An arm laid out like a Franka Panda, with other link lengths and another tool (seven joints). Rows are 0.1 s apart.
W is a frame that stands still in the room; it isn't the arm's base.
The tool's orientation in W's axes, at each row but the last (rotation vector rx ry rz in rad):
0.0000 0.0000 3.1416
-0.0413 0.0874 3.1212
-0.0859 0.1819 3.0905
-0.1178 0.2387 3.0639
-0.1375 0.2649 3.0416
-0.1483 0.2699 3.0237
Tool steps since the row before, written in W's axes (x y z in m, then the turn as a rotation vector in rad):
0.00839 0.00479 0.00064 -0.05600 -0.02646 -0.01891
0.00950 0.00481 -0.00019 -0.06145 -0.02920 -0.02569
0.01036 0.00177 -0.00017 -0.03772 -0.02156 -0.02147
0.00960 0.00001 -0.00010 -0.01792 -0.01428 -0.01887
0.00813 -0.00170 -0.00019 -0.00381 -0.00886 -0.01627
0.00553 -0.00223 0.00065 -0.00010 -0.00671 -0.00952
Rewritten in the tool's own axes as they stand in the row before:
-0.00839 -0.00479 0.00064 0.05600 0.02646 -0.01891
-0.00940 -0.00500 -0.00017 0.06158 0.02892 -0.02569
-0.01025 -0.00227 -0.00051 0.03798 0.02070 -0.02185
-0.00954 -0.00071 -0.00078 0.01851 0.01250 -0.01956
-0.00818 0.00088 -0.00115 0.00467 0.00631 -0.01721
-0.00575 0.00169 -0.00025 0.00048 0.00495 -0.01053

